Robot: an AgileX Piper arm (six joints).
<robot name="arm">
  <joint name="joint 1" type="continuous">
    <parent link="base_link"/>
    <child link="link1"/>
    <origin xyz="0 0 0.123" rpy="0 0 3.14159"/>
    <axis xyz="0 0 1"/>
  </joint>
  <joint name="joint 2" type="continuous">
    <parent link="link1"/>
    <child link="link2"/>
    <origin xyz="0 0 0" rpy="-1.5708 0 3.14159"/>
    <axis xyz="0 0 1"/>
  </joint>
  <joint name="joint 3" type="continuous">
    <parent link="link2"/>
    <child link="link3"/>
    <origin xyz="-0.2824 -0.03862 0" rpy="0 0 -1.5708"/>
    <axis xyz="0 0 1"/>
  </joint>
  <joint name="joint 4" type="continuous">
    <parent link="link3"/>
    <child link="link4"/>
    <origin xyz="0.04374 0.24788 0" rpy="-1.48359 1.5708 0"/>
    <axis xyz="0 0 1"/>
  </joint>
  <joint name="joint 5" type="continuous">
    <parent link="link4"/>
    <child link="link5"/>
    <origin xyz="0 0 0" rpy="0 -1.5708 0"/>
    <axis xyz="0 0 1"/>
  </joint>
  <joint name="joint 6" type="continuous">
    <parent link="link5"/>
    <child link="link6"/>
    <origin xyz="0.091 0 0" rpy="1.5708 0 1.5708"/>
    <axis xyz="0 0 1"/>
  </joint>
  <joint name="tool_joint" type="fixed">
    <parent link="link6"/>
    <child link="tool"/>
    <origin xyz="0 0 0" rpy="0 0 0"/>
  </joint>
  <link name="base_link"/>
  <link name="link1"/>
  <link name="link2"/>
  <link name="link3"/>
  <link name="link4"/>
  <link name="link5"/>
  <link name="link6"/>
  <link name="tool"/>
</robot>
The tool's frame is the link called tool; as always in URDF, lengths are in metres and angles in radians. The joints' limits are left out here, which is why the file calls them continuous.
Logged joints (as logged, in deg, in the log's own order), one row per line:
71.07, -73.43, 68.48, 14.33, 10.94, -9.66
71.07, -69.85, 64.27, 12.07, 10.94, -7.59
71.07, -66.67, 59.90, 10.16, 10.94, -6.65
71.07, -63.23, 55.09, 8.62, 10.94, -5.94
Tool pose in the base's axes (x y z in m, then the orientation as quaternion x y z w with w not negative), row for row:
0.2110, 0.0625, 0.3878, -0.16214, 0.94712, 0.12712, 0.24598
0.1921, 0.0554, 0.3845, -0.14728, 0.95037, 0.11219, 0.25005
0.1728, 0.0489, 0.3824, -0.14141, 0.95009, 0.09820, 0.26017
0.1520, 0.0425, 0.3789, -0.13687, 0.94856, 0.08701, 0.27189
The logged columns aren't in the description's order. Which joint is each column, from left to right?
Columns, left to right: joint 5, joint 3, joint 2, joint 4, joint 1, joint 6.
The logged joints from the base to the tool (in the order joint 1, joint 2, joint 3, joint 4, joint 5, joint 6), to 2 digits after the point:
10.94, 68.48, -73.43, 14.33, 71.07, -9.66
10.94, 64.27, -69.85, 12.07, 71.07, -7.59
10.94, 59.90, -66.67, 10.16, 71.07, -6.65
10.94, 55.09, -63.23, 8.62, 71.07, -5.94

